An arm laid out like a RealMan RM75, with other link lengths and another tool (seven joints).
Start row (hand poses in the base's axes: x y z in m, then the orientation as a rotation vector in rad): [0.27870 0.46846 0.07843 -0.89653 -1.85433 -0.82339]
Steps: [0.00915 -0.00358 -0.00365 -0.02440 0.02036 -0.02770]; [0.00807 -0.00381 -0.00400 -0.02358 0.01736 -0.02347]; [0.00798 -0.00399 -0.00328 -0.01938 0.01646 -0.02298]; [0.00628 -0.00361 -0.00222 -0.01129 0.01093 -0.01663]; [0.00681 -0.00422 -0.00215 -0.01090 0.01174 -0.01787]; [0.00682 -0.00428 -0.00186 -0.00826 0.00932 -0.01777]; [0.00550 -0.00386 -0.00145 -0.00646 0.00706 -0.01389]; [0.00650 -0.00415 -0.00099 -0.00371 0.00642 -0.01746]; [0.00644 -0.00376 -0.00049 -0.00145 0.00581 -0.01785]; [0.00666 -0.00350 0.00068 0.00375 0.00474 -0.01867]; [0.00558 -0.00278 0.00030 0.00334 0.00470 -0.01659]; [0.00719 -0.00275 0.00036 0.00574 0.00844 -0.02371]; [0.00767 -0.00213 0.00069 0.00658 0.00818 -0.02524]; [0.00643 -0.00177 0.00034 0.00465 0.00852 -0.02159]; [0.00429 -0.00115 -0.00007 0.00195 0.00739 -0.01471]
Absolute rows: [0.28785 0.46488 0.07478 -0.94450 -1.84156 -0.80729]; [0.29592 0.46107 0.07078 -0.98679 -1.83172 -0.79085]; [0.30390 0.45708 0.06750 -1.02553 -1.81999 -0.77800]; [0.31018 0.45347 0.06528 -1.05148 -1.81054 -0.77150]; [0.31699 0.44925 0.06313 -1.07847 -1.79949 -0.76545]; [0.32381 0.44497 0.06127 -1.10305 -1.78884 -0.76304]; [0.32931 0.44111 0.05982 -1.12217 -1.78058 -0.76126]; [0.33581 0.43696 0.05883 -1.14276 -1.76962 -0.76423]; [0.34225 0.43320 0.05834 -1.16205 -1.75757 -0.76962]; [0.34891 0.42970 0.05902 -1.17839 -1.74292 -0.78035]; [0.35449 0.42692 0.05932 -1.19293 -1.72938 -0.78949]; [0.36168 0.42417 0.05968 -1.21328 -1.70787 -0.80197]; [0.36935 0.42204 0.06037 -1.23427 -1.68511 -0.81609]; [0.37578 0.42027 0.06071 -1.25307 -1.66481 -0.82620]; [0.38007 0.41912 0.06064 -1.26698 -1.65035 -0.83094]
